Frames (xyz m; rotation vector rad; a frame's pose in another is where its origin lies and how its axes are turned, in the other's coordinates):
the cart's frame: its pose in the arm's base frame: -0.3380 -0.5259 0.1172 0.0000 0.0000 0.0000
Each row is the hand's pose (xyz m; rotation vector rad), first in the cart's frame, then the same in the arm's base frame.
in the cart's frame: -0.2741 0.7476 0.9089 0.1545 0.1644 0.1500
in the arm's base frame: -0.6121 0.2217 1.0261 0.1545 0.1644 0.1500
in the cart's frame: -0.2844 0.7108 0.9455 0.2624 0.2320 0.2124
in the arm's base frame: -0.6224 0.1849 1.0627 0.2624 0.2320 0.2124
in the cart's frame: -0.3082 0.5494 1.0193 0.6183 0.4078 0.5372
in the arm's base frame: -0.6462 0.0235 1.1365 0.6183 0.4078 0.5372
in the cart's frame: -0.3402 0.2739 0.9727 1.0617 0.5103 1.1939
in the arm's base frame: -0.6782 -0.2520 1.0899 1.0617 0.5103 1.1939
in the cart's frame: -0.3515 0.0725 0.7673 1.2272 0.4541 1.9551
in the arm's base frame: -0.6895 -0.4534 0.8845 1.2272 0.4541 1.9551
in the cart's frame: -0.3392 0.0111 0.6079 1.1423 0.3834 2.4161
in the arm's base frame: -0.6772 -0.5148 0.7251 1.1423 0.3834 2.4161
